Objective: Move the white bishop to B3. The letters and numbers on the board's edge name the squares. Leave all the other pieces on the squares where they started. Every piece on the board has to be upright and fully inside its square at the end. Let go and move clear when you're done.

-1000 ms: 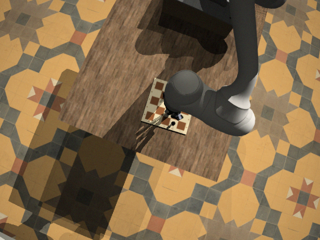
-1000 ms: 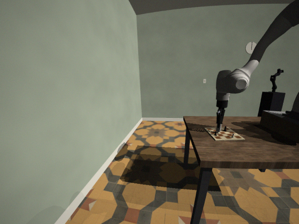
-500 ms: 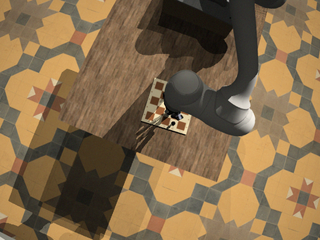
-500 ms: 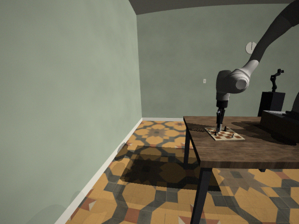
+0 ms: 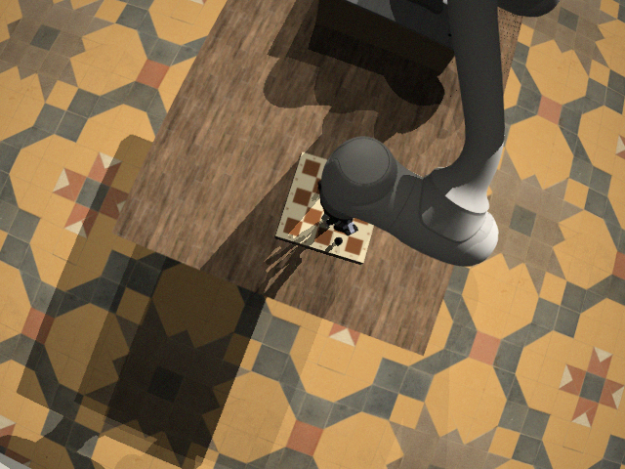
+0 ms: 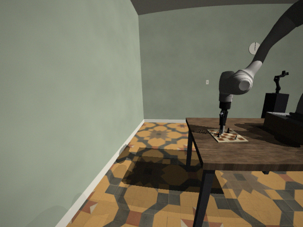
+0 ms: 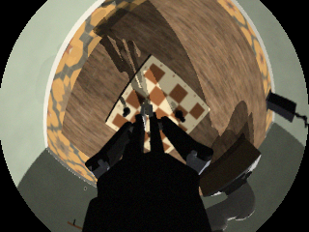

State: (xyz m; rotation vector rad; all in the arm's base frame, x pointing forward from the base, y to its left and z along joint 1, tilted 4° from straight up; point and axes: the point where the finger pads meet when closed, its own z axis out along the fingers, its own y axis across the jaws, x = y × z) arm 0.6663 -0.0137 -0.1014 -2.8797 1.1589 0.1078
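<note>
My gripper is now 30 mm above the white bishop. Round my hand: chessboard 40 mm behind, 50 mm below; black piece 40 mm ahead, 40 mm to the left, 30 mm below.
</note>
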